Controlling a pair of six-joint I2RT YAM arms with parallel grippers.
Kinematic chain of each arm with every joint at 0, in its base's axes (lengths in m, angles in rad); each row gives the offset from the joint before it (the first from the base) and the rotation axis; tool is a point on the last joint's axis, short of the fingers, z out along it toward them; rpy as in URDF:
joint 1: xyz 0 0 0.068 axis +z
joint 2: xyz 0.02 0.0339 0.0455 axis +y
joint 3: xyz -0.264 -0.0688 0 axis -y
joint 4: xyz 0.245 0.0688 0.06 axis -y
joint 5: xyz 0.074 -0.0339 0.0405 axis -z
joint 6: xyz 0.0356 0 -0.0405 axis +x
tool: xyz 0 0 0 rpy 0 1.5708 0
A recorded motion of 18 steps. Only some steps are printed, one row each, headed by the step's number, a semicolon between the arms.
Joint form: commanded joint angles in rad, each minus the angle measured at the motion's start. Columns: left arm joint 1, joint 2, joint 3, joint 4, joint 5, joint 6; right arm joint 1, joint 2, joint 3, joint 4, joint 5, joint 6.
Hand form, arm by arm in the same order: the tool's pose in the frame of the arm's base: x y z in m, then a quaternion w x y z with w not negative. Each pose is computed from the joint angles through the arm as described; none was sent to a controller.
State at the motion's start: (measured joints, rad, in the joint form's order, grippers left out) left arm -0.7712 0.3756 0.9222 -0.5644 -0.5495 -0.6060; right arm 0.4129 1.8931 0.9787 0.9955 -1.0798 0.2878
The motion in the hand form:
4: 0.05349 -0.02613 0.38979 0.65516 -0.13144 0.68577 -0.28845; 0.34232 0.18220 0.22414 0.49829 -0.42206 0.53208 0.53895
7: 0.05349 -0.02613 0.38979 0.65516 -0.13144 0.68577 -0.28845; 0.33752 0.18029 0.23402 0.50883 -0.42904 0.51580 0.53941
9: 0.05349 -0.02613 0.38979 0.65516 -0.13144 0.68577 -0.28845; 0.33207 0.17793 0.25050 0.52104 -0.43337 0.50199 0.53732
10: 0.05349 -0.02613 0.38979 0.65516 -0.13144 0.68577 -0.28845; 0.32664 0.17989 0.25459 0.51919 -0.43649 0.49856 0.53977
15: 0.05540 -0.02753 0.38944 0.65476 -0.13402 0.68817 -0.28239; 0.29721 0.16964 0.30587 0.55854 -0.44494 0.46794 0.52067
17: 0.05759 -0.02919 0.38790 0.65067 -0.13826 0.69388 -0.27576; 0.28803 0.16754 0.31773 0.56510 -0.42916 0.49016 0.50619
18: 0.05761 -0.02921 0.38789 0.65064 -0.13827 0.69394 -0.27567; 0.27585 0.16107 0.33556 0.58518 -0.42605 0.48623 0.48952
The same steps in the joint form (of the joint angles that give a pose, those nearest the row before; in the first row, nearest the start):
4: 0.0027 -0.0074 -0.0095 0.0490 0.0065 0.0169; -0.0049 -0.0184 -0.0122 0.0783 -0.0017 0.0127
7: 0.0027 -0.0074 -0.0095 0.0490 0.0065 0.0169; -0.0049 -0.0444 -0.0214 0.1135 -0.0109 0.0267
9: 0.0027 -0.0074 -0.0095 0.0490 0.0065 0.0169; -0.0049 -0.0905 -0.0215 0.1136 -0.0109 0.0359
10: 0.0027 -0.0074 -0.0095 0.0490 0.0065 0.0169; 0.0057 -0.1119 -0.0306 0.1045 -0.0109 0.0359
15: 0.0026 0.0018 -0.0095 0.0490 -0.0042 0.0169; 0.0150 -0.3063 -0.0506 0.0081 0.0228 0.0055
17: 0.0028 0.0124 -0.0095 0.0383 -0.0148 0.0077; 0.0242 -0.3802 -0.0506 -0.1297 0.0855 -0.0391
18: 0.0026 0.0125 -0.0095 0.0382 -0.0150 0.0077; 0.0242 -0.4580 -0.0506 -0.1986 0.1207 -0.0712

